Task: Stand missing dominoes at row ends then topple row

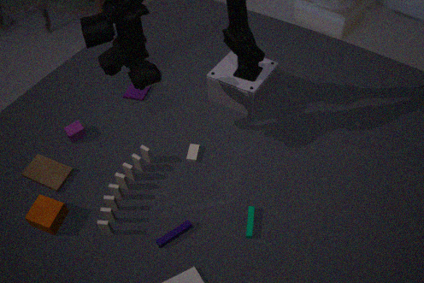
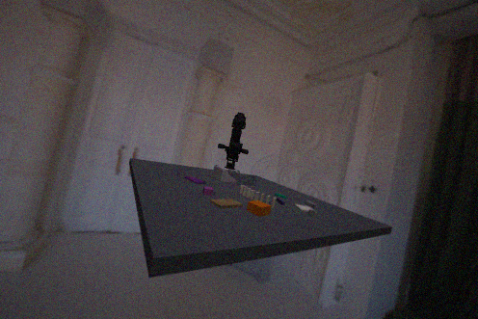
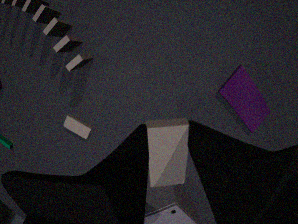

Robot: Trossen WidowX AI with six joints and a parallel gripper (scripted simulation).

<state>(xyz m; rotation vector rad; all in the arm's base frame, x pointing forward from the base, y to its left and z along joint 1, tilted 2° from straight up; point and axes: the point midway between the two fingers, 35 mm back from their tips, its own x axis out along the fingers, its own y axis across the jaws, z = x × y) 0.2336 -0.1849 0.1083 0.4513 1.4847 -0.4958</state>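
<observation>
The purple cube lies 18 cm to the right of my gripper tip, 14 cm below it and 11 cm ahead of it. From my gripper tip the other things lie so: purple bar: 25 cm ahead, 23 cm to the left, 15 cm below; purple plate: 16 cm below, 15 cm behind, 13 cm to the right; tan flat block: 26 cm ahead, 17 cm to the right, 15 cm below.
</observation>
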